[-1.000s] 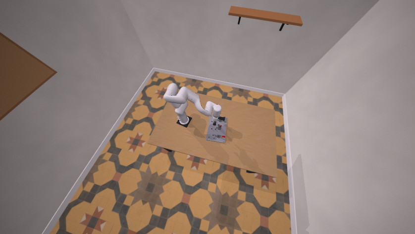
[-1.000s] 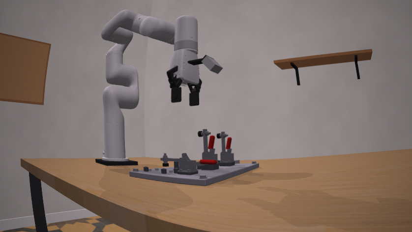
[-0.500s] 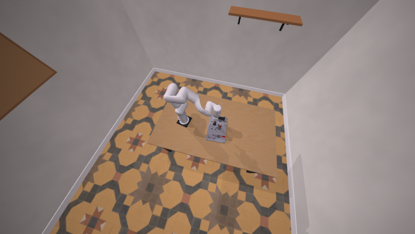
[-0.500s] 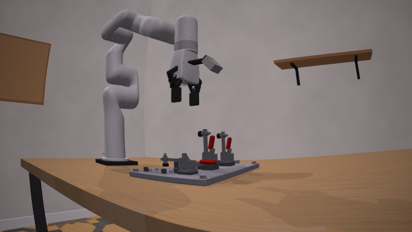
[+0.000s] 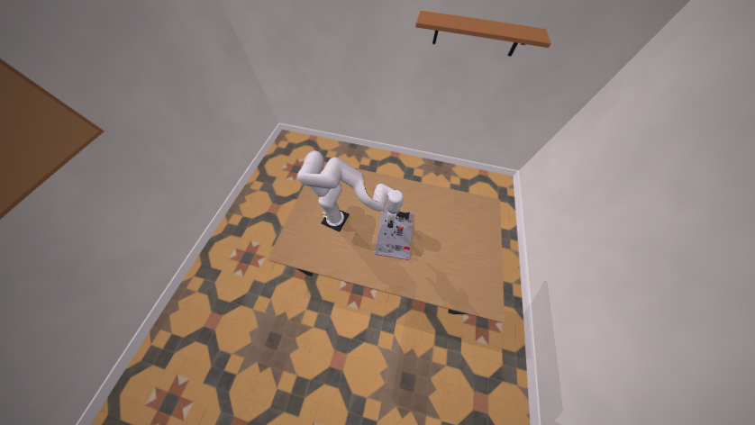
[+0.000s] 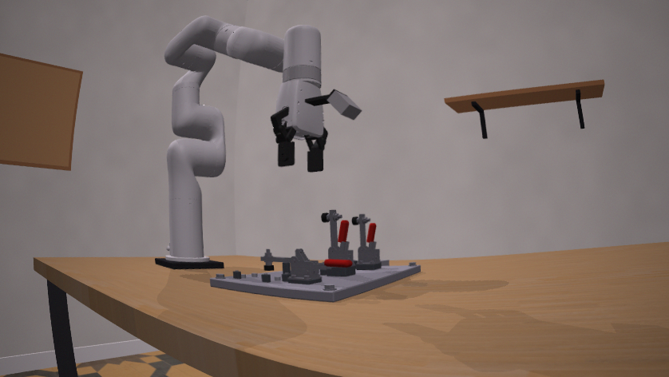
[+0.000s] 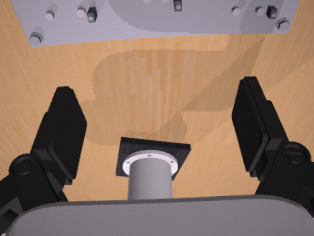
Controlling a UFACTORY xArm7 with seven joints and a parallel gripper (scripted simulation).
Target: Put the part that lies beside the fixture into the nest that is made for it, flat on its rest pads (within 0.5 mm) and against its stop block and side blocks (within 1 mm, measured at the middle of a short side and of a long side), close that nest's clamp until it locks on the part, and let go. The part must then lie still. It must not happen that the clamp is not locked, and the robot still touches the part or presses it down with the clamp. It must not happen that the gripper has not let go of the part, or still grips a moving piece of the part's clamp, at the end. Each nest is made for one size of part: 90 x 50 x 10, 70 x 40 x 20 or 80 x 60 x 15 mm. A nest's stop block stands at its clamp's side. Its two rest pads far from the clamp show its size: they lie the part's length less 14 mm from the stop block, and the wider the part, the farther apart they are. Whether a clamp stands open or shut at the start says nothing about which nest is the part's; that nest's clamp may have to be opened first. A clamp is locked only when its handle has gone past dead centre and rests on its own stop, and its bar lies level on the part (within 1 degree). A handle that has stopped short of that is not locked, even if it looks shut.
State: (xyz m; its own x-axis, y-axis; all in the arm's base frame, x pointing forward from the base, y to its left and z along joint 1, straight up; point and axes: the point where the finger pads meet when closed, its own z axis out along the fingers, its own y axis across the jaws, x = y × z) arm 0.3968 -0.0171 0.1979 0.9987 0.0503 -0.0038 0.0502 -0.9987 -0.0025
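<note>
Right now my hand is 26 cm to the right of the part and 20 cm above it. Round my hand: grey fixture plate: 21 cm below, 4 cm ahead; toggle clamp: 17 cm below, 11 cm to the right, 8 cm ahead.
</note>
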